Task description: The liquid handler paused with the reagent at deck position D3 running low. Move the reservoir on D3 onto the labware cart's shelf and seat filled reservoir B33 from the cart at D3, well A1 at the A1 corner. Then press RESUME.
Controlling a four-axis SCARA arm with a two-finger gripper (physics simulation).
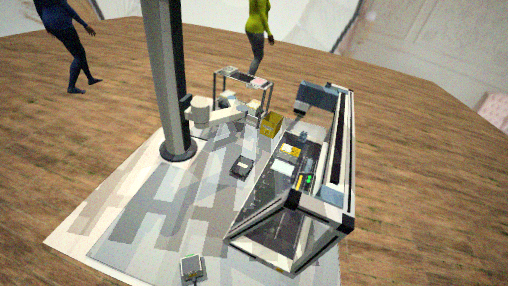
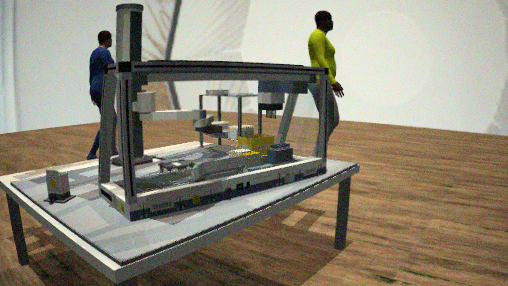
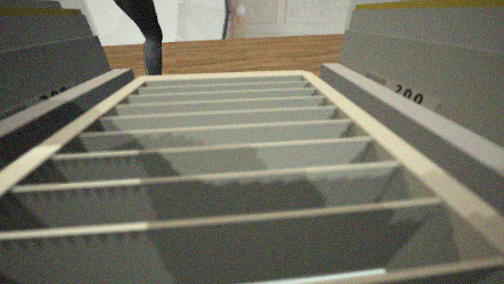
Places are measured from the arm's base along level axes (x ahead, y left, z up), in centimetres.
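Pixels of known places: gripper, fingertip midpoint: [image 1: 241, 102] [image 3: 229, 84]; arm's base at its link origin: [image 1: 178, 149].
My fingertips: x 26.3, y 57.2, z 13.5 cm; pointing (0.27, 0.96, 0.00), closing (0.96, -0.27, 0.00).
Ahead of a thing's pixels: the offset from my fingertips to its top centre. "*": to the spot under its first point.
My gripper [image 1: 225, 101] [image 2: 214, 128] [image 3: 229, 84] is shut on a pale reservoir @(dx -13.2, dy +1.5, dz +4.2 cm) [image 1: 228, 94] [image 2: 220, 123] [image 3: 235, 176], one finger along each long side. The reservoir has a row of open troughs with grey inner walls and a thin pale strip low in the nearest one. It is level at the cart @(* dx -22.9, dy -4.1, dz +6.6 cm) [image 1: 214, 91] [image 2: 201, 120], below the cart's top board; whether it touches the lower shelf is hidden. A second pale reservoir [image 1: 254, 106] [image 2: 241, 131] stands beside it on the cart's lower level. Which one is B33 cannot be read. Deck label D3 is unreadable.
A yellow waste box [image 1: 271, 125] [image 2: 256, 144] stands between cart and framed deck. The deck bears a yellow-topped rack @(dx +45.9, dy -42.1, dz -0.7 cm) [image 1: 290, 149] and a white plate @(dx +43.6, dy -54.4, dz -5.7 cm) [image 1: 283, 167]. A dark flat device @(dx +19.3, dy -60.9, dz -6.7 cm) [image 1: 242, 167] lies before it. A small box @(dx +15.7, dy -120.3, dz +0.5 cm) [image 1: 192, 267] [image 2: 58, 185] stands near the table edge. Two people stand behind.
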